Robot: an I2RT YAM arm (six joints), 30 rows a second.
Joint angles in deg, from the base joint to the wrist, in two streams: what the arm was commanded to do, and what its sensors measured. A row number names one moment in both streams.
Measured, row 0:
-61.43, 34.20, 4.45, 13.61, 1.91, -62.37
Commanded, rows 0 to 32:
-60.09, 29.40, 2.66, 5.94, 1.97, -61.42
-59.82, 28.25, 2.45, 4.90, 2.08, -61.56
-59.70, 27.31, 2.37, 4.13, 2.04, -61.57
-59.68, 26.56, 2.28, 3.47, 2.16, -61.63
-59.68, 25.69, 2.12, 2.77, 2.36, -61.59
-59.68, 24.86, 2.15, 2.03, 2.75, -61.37
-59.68, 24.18, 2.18, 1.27, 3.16, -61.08
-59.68, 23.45, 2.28, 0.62, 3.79, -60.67
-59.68, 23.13, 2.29, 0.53, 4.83, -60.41
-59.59, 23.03, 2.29, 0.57, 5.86, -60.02
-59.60, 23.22, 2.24, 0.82, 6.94, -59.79
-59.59, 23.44, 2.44, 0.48, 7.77, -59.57
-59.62, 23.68, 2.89, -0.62, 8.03, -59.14
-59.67, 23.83, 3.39, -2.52, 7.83, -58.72
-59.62, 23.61, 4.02, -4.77, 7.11, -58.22
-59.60, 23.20, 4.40, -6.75, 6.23, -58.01
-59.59, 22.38, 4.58, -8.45, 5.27, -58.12
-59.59, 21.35, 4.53, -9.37, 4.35, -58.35
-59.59, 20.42, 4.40, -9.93, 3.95, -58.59
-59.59, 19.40, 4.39, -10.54, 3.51, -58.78
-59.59, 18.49, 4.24, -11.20, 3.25, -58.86
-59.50, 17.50, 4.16, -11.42, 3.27, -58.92
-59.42, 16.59, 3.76, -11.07, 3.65, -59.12
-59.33, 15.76, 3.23, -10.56, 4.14, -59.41
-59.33, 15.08, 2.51, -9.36, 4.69, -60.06
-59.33, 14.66, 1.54, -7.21, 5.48, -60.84
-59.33, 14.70, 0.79, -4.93, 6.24, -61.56
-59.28, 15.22, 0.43, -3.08, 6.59, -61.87
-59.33, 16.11, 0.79, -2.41, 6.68, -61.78
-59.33, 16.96, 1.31, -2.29, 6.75, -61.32
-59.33, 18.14, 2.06, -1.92, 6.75, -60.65
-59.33, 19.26, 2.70, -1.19, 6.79, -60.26
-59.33, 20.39, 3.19, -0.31, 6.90, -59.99
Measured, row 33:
-59.59, 18.33, 2.22, -2.11, 6.35, -60.99
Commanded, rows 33 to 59:
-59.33, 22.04, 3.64, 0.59, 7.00, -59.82
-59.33, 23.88, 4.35, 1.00, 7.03, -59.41
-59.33, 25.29, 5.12, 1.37, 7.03, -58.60
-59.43, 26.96, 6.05, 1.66, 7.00, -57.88
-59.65, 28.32, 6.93, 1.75, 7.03, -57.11
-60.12, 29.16, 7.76, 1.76, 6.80, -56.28
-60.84, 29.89, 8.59, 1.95, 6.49, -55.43
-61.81, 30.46, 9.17, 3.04, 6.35, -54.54
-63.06, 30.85, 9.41, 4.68, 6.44, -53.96
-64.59, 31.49, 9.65, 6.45, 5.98, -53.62
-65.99, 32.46, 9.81, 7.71, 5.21, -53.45
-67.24, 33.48, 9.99, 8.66, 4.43, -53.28
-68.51, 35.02, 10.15, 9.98, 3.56, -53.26
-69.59, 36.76, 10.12, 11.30, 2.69, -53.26
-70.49, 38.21, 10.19, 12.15, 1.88, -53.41
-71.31, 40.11, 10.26, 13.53, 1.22, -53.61
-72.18, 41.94, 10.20, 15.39, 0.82, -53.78
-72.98, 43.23, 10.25, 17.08, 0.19, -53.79
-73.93, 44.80, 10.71, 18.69, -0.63, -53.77
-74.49, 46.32, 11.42, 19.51, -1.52, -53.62
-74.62, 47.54, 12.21, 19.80, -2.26, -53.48
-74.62, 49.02, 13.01, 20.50, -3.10, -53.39
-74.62, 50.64, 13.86, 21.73, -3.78, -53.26
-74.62, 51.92, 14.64, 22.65, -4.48, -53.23
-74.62, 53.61, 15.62, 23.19, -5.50, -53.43
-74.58, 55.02, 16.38, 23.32, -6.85, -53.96
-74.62, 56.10, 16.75, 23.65, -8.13, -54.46
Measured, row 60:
-74.43, 54.02, 14.31, 19.14, -3.25, -54.48
